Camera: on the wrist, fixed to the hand. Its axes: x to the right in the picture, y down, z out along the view.
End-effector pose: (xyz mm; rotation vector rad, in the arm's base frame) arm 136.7 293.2 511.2 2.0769 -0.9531 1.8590
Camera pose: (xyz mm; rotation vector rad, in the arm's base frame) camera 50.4 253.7 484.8 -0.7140 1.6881 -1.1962
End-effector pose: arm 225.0 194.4 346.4 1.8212 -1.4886 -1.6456
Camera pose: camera 221.9 148.0 433.2 0.0927 -2.1413 -0.7175
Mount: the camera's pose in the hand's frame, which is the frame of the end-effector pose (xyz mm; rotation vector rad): -12.3 87.2 -44.2 0.1705 -0.1254 1.6206
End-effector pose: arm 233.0 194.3 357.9 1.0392 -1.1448 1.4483
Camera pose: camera 146.7 228.7 325.1 -0.0647 1.7584 -2.2169
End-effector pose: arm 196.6 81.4 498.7 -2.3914 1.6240 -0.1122
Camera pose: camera 104.2 55.3 520.8 -0.4213 2.6869 0.1863
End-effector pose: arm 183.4 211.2 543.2 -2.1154 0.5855 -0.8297
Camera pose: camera 131.9 145.4 491.1 -0.9157 1.6665 0.2010
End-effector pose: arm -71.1 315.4 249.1 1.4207 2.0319 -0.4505
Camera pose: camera 0.1 364.5 296.3 2.4432 0.2796 0.0424
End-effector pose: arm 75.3 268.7 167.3 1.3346 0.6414 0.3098
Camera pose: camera 52.2 317.0 250.0 1.7680 -0.6906 1.4549
